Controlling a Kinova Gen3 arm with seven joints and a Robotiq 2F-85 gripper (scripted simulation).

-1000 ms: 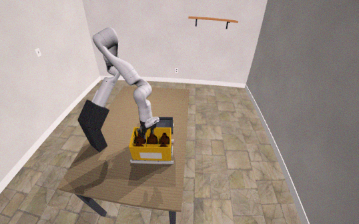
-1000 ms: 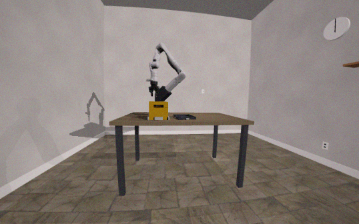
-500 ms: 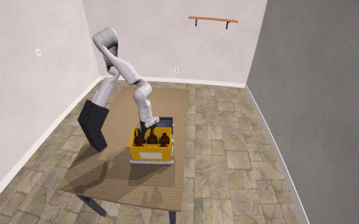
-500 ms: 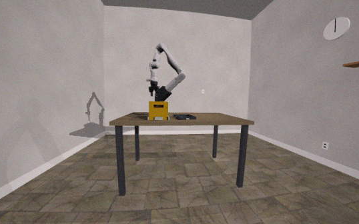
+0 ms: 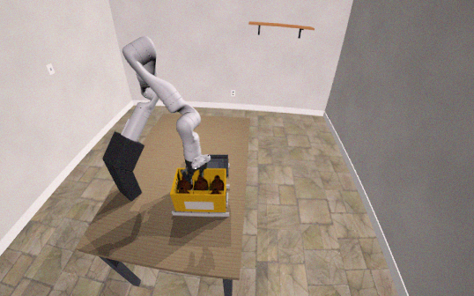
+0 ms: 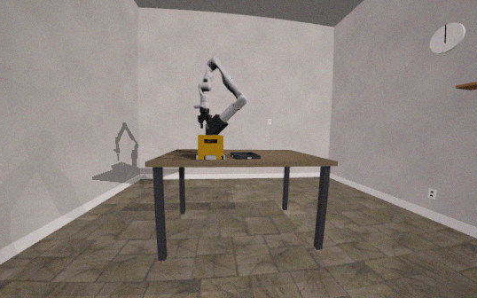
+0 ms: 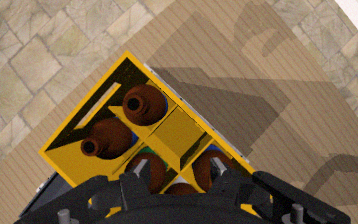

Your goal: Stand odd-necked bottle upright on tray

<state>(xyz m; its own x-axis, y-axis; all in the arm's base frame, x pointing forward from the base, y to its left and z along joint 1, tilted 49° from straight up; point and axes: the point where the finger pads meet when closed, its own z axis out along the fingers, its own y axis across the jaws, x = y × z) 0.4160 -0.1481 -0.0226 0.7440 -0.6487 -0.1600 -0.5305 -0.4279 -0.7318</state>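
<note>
My gripper is now 40 mm to the right of the yellow crate and 160 mm above it. The rest, counted from my hand: dark grey tray (30 mm behind, 330 mm to the left, 230 mm below).
</note>
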